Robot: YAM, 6 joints.
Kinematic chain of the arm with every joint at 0, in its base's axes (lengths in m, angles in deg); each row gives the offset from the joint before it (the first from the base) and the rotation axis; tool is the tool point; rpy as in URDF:
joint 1: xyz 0 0 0.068 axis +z
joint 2: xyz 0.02 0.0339 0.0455 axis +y
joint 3: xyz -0.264 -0.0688 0 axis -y
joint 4: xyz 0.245 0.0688 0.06 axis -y
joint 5: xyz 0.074 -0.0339 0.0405 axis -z
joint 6: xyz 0.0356 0 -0.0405 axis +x
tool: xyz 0 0 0 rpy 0 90 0
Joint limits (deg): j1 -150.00..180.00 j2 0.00..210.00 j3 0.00..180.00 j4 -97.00..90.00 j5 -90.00..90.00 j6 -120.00..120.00
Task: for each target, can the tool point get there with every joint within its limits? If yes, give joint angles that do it. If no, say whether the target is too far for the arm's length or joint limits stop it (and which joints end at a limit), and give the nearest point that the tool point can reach.
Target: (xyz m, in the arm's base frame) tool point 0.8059 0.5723 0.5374
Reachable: no: too far | nearest point 0.4838 0.3435 0.3645 | short by 0.431 m
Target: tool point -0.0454 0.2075 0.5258
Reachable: yes | joints 111.32 68.79 77.60 44.11 68.60 95.64
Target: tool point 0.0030 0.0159 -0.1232
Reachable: yes | joints -105.58 190.33 38.24 -16.52 2.28 17.61
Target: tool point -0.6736 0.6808 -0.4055
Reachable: no: too far | nearest point -0.3992 0.4035 -0.1896 | short by 0.446 m
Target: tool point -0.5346 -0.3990 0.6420
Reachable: no: too far | nearest point -0.4045 -0.3019 0.5094 | short by 0.210 m
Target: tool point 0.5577 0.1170 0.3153
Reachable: yes | joints 15.13 156.73 149.60 57.90 66.32 41.08
